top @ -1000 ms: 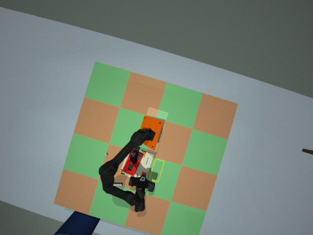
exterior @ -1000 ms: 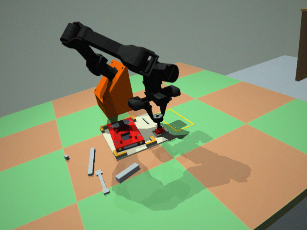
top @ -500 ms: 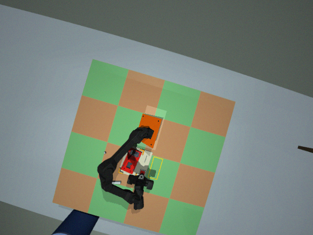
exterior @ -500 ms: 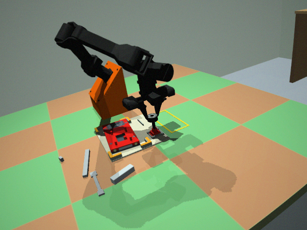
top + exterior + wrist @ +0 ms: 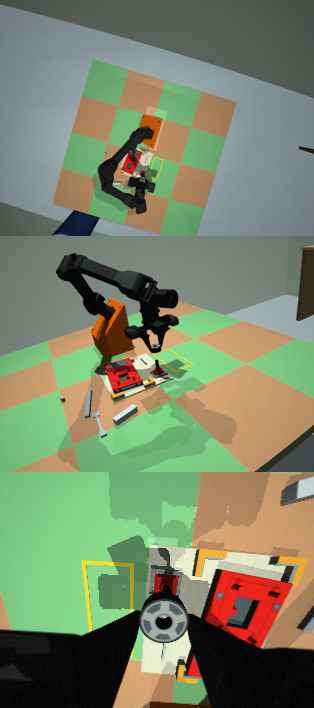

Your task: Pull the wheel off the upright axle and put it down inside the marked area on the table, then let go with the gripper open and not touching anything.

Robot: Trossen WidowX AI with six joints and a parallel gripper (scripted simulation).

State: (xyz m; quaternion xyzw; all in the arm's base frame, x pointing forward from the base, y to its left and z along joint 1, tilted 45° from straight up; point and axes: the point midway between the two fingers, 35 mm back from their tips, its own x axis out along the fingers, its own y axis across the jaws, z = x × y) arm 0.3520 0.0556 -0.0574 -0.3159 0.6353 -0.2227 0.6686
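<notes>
Now: the black axle 70 mm below my gripper tip and 10 mm to the right of it. From my gripper tip the other things lie so: wheel right at my gripper tip; then tool 260 mm to the right, 160 mm ahead, 100 mm below.
</notes>
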